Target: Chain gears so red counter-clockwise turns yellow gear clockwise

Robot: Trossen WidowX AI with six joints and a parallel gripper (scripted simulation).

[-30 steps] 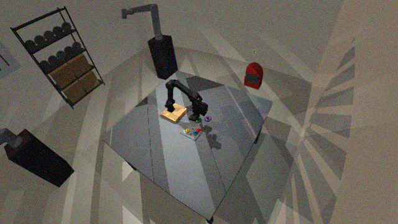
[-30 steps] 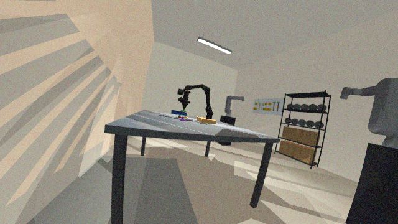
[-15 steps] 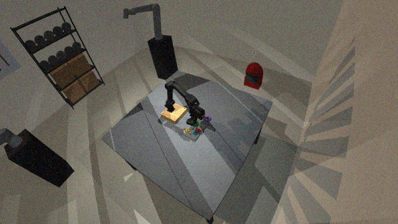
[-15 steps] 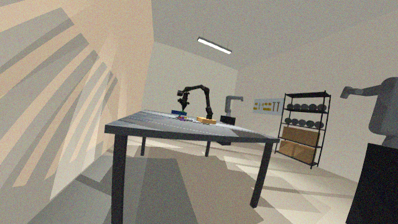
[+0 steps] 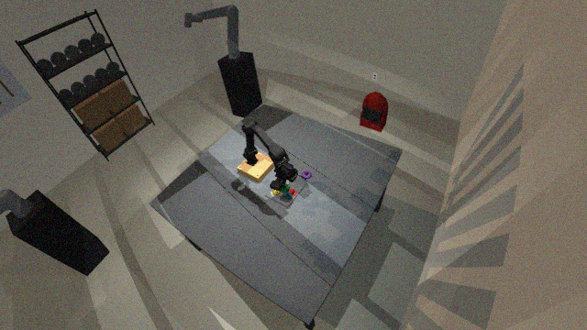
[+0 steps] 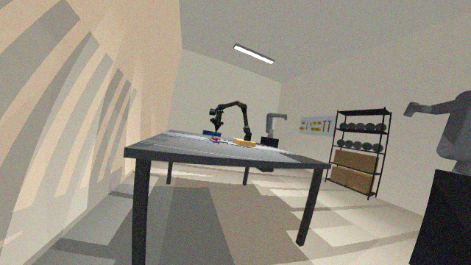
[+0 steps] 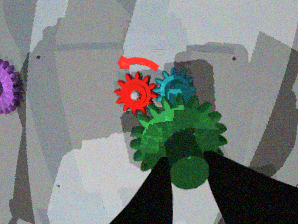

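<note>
Now: gripper tip 7 cm above the teal gear and 3 cm short of it. The rest, counted from my gripper tip: green gear 1 cm below; yellow gear 8 cm below, 6 cm behind, 1 cm to the right; red gear 8 cm below, 3 cm to the left, 2 cm ahead.
</note>
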